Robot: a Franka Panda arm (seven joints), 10 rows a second.
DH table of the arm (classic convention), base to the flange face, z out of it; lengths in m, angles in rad. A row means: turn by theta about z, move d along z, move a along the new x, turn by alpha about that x. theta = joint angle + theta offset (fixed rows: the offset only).
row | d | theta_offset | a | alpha
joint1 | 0.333 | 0 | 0 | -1.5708
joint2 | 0 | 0 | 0 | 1.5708
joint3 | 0.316 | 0 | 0.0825 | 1.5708
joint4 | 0 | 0 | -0.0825 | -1.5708
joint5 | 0.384 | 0 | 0 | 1.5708
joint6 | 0 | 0 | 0.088 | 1.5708
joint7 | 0.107 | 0 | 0 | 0
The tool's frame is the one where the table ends.
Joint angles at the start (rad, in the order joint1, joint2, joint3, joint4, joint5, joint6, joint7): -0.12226, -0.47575, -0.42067, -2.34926, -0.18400, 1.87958, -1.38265
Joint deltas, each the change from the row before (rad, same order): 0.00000, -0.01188, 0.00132, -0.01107, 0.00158, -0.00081, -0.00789; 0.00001, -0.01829, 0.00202, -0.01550, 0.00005, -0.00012, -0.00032; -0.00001, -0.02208, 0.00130, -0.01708, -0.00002, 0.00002, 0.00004; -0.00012, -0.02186, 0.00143, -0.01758, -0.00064, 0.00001, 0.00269; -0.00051, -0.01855, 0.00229, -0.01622, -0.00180, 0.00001, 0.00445
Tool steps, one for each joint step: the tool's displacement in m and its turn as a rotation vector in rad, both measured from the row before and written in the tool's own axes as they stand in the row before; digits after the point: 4 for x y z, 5 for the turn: 0.0005, -0.0036, 0.0008, 0.00118, 0.00507, -0.01077; 0.0006, -0.0052, 0.0005, -0.00126, 0.00588, -0.00527; 0.0002, -0.0059, 0.0001, -0.00310, 0.00764, -0.00477; 0.0003, -0.0060, 0.0004, -0.00258, 0.00672, -0.00249; 0.0005, -0.0053, 0.0010, -0.00142, 0.00375, -0.00113
